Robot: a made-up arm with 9 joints. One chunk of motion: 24 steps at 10 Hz.
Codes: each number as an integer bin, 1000 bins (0 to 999) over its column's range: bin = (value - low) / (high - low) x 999, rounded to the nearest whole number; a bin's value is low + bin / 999 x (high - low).
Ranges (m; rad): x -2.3..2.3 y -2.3..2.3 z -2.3..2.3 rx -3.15..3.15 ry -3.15..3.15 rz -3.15..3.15
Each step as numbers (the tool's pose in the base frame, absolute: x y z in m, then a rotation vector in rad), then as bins.
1 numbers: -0.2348 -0.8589 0.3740 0.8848 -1.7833 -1.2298
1 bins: 449 313 581 640 217 304
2 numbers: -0.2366 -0.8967 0.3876 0.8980 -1.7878 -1.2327
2 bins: 448 305 584 642 216 304
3 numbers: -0.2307 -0.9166 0.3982 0.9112 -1.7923 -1.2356
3 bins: 449 300 586 644 215 304
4 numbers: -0.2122 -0.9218 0.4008 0.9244 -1.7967 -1.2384
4 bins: 453 299 587 646 215 303
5 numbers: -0.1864 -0.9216 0.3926 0.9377 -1.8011 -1.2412
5 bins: 459 299 585 648 214 303
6 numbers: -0.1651 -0.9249 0.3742 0.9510 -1.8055 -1.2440
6 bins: 464 299 581 650 213 302
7 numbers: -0.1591 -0.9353 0.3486 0.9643 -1.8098 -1.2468
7 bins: 465 296 575 652 213 302
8 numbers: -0.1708 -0.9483 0.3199 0.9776 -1.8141 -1.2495
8 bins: 462 294 569 655 212 301
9 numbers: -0.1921 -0.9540 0.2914 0.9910 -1.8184 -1.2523
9 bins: 458 292 563 657 211 301
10 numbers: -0.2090 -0.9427 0.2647 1.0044 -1.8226 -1.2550
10 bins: 454 295 557 659 210 300
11 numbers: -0.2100 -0.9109 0.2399 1.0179 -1.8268 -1.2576
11 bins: 454 302 552 661 210 300
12 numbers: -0.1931 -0.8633 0.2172 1.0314 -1.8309 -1.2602
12 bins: 458 312 547 663 209 300
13 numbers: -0.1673 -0.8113 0.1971 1.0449 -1.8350 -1.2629
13 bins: 463 323 542 665 209 299
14 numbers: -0.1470 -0.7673 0.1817 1.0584 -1.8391 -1.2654
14 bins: 468 333 539 667 208 299
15 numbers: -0.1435 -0.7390 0.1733 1.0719 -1.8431 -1.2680
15 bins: 468 339 537 669 207 298
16 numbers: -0.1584 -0.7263 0.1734 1.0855 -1.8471 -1.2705
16 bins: 465 342 537 672 207 298
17 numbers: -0.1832 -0.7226 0.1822 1.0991 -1.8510 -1.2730
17 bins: 460 343 539 674 206 298
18 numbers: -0.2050 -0.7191 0.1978 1.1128 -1.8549 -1.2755
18 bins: 455 343 542 676 205 297
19 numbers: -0.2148 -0.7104 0.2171 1.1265 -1.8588 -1.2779
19 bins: 453 345 547 678 205 297
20 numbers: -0.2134 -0.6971 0.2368 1.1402 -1.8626 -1.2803
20 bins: 453 348 551 680 204 296
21 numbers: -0.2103 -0.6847 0.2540 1.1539 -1.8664 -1.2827
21 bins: 454 351 555 682 204 296
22 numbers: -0.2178 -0.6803 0.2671 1.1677 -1.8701 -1.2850
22 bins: 452 352 558 685 203 296
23 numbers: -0.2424 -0.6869 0.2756 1.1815 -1.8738 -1.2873
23 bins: 447 350 559 687 202 295
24 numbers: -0.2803 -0.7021 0.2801 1.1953 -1.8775 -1.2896
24 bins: 439 347 560 689 202 295
